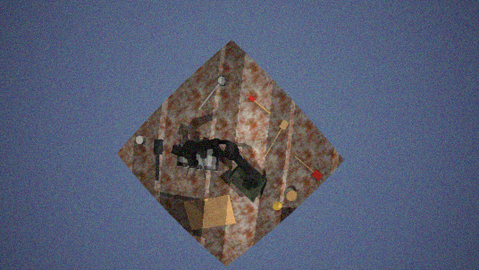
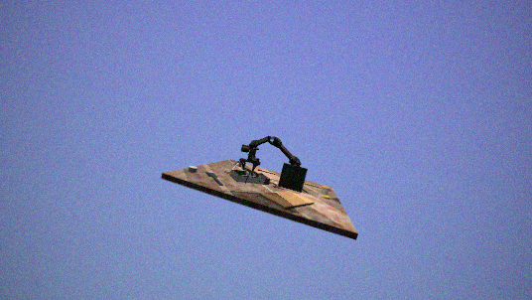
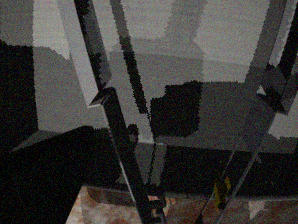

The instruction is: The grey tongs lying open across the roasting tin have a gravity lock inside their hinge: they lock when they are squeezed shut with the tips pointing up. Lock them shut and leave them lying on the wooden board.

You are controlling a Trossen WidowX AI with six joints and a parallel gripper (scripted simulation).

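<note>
Now: gripper tip 40 mm past the grey roasting tin, 40 mm above it and 20 mm to the right of it. Also, from my gripper tip: black spatula 260 mm to the left, 200 mm ahead, 70 mm below; then small white disc 390 mm ahead, 250 mm to the left, 50 mm below; then wooden board 390 mm behind, 290 mm to the left, 60 mm below.
</note>
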